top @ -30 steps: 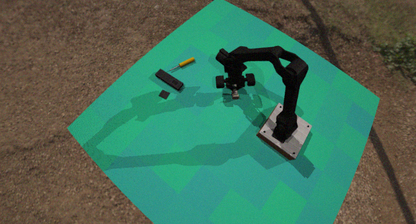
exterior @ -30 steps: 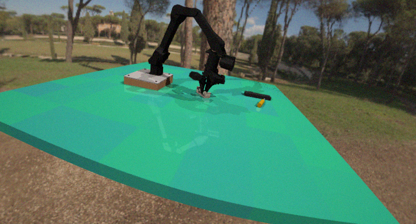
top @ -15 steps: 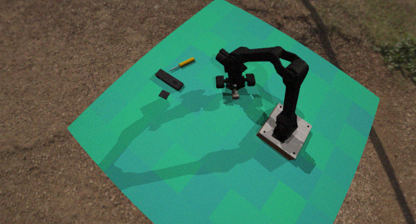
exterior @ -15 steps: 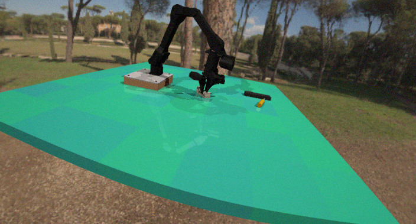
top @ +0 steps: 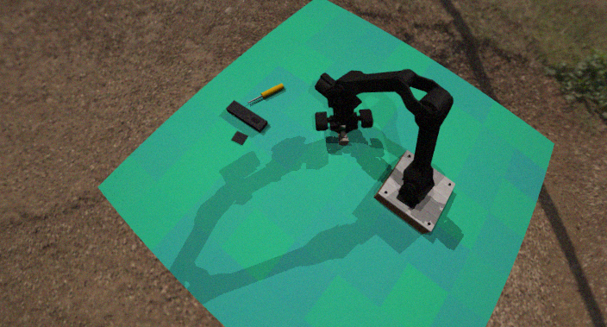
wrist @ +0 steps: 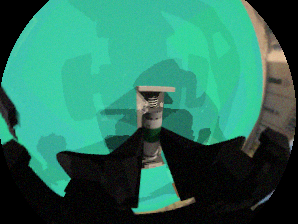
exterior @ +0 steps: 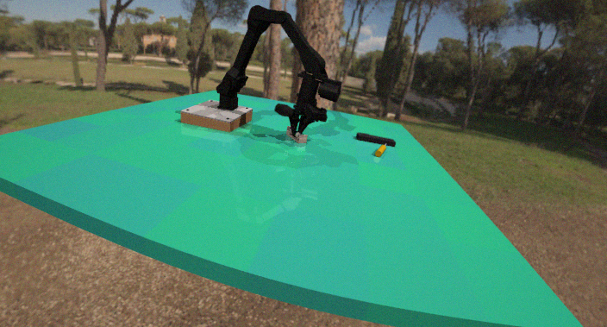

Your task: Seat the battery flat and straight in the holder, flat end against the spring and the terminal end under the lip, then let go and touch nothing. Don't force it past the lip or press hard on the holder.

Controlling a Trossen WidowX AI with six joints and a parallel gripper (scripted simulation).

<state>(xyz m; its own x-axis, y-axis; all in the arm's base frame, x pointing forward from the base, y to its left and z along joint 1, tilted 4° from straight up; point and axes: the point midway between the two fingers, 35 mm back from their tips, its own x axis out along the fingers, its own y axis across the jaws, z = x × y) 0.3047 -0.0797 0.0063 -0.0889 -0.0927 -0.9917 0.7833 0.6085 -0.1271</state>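
Now: gripper tip 10 mm below the battery. Also, from my gripper tip: long black bar 320 mm ahead, 150 mm to the left, 10 mm above; then small black square 280 mm ahead, 230 mm to the left, 10 mm below; then yellow-handled screwdriver 320 mm ahead, 40 mm to the left.
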